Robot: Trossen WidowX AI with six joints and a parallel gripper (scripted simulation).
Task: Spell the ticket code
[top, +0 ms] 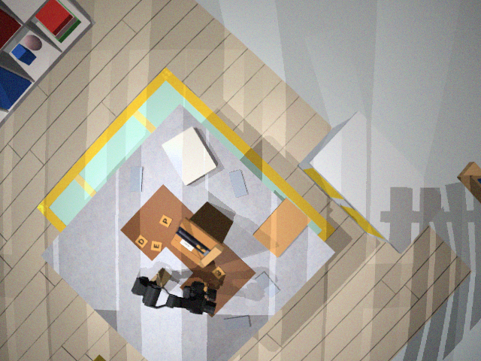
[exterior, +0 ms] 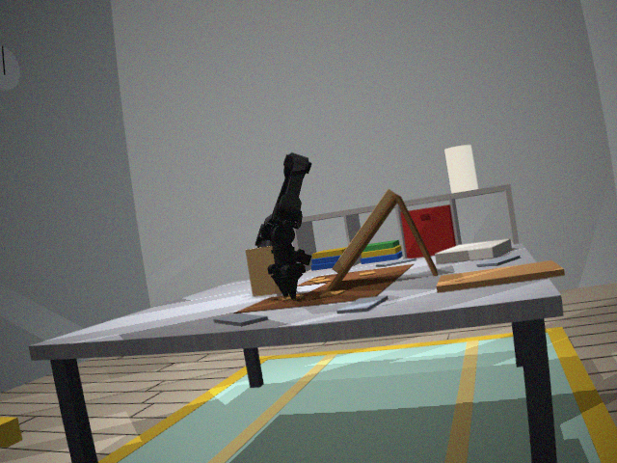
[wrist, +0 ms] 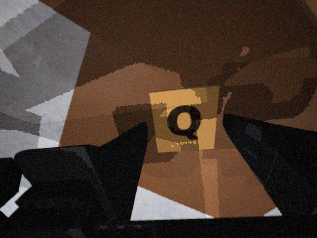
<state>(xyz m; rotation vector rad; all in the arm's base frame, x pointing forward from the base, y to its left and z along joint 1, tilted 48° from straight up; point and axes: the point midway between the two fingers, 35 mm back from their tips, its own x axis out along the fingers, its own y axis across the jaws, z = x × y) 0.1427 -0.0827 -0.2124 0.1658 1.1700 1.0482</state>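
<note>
Right now my gripper tip is right at the letter tile. From my gripper tip the other things lie so: orange plank (590 mm ahead, 100 mm to the right); then white ticket (240 mm to the left, 160 mm ahead, 100 mm above); then brown mat (210 mm to the left, 60 mm ahead).
</note>
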